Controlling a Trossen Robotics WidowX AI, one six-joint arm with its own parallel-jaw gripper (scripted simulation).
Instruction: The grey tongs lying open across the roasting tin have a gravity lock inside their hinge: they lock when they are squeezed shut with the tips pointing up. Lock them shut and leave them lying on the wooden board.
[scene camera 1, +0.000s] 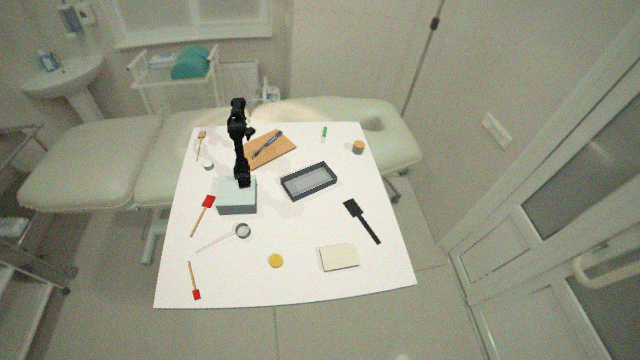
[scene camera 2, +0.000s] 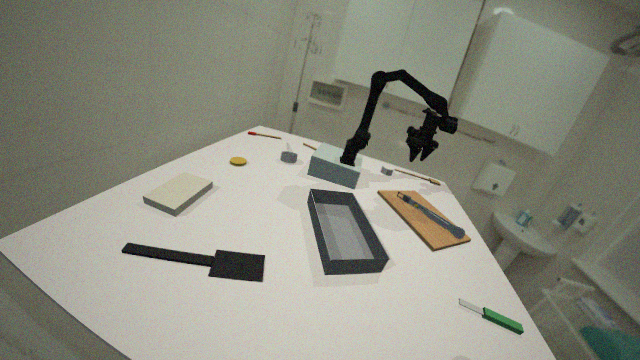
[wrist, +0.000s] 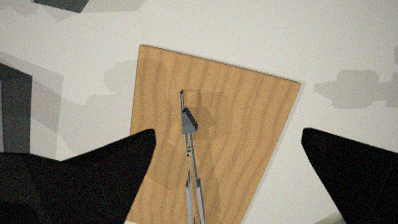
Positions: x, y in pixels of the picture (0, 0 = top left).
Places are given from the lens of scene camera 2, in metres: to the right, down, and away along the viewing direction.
gripper (scene camera 2: 416, 161): 0.41, -0.08, 0.87
cream block (scene camera 2: 173, 197): -0.42, 0.05, 0.55
black spatula (scene camera 2: 233, 265): -0.19, 0.19, 0.44
wooden board (scene camera 2: 435, 237): 0.40, 0.20, 0.68
roasting tin (scene camera 2: 347, 243): 0.08, 0.18, 0.59
The marked spots on the roasting tin and the black spatula are 0.31 m apart.
